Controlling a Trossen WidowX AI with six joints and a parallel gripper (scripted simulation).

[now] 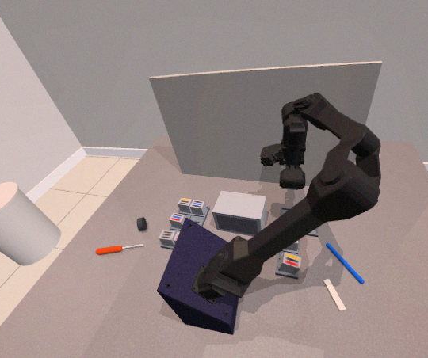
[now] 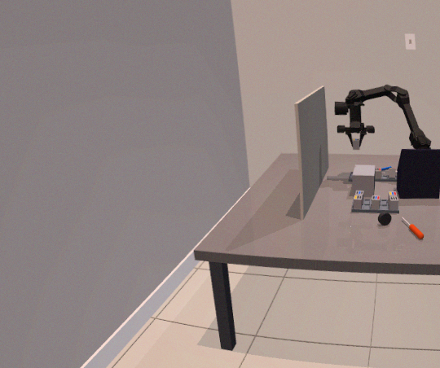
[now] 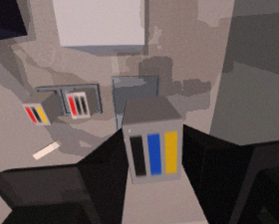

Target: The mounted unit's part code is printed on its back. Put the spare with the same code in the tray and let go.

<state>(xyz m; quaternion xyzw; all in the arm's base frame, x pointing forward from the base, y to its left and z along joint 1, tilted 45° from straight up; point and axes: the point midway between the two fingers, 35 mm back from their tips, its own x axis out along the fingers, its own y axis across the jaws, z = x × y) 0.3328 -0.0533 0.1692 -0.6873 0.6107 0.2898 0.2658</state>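
The grey tray is 10 mm behind my gripper tip, 40 mm to the right of it and 170 mm below it. Also, from my gripper tip: grey mounted unit: 40 mm behind, 160 mm to the left, 120 mm below; blue marker pen: 140 mm behind, 170 mm to the right, 160 mm below; grey board: 180 mm ahead, 150 mm to the left, 60 mm above.
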